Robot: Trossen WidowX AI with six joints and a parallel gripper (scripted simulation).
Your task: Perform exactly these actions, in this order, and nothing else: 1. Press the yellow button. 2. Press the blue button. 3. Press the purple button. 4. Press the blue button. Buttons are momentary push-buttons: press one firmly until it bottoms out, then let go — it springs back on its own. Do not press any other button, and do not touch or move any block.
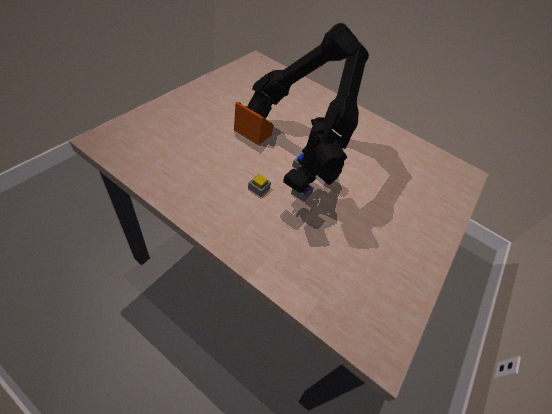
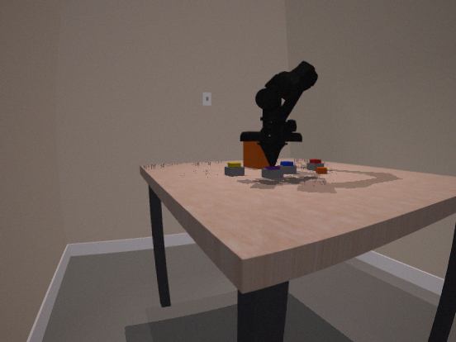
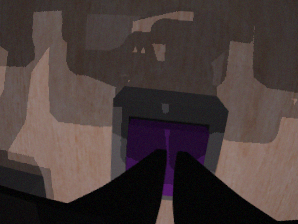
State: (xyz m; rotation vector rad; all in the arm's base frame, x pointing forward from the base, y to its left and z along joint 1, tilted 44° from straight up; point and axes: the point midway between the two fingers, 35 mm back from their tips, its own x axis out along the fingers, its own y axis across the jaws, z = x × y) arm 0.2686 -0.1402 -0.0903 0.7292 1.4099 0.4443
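The purple button lies 1 cm below my gripper tip. Round my gripper tip: yellow button 12 cm behind, 6 cm to the right; blue button 11 cm to the left, 5 cm behind; small orange block 20 cm to the left, 3 cm ahead, 2 cm below.
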